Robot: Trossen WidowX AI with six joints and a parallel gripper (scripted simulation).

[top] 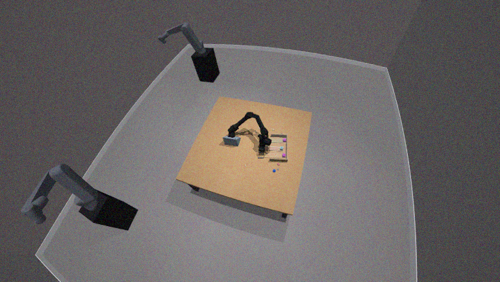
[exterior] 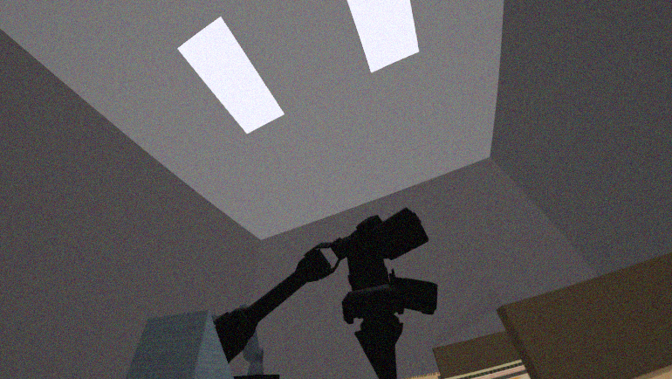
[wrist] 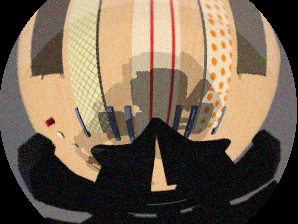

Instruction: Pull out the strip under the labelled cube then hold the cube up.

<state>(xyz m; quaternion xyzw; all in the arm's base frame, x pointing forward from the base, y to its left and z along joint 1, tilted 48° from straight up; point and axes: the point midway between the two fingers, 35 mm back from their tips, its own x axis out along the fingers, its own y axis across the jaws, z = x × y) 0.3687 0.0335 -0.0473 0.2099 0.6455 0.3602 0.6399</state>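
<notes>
Right now my gripper tip is 21 cm short of the labelled cube, 4 cm to the right of it and 2 cm below it. Round my gripper tip: blue piece 24 cm to the right, 20 cm ahead.
</notes>
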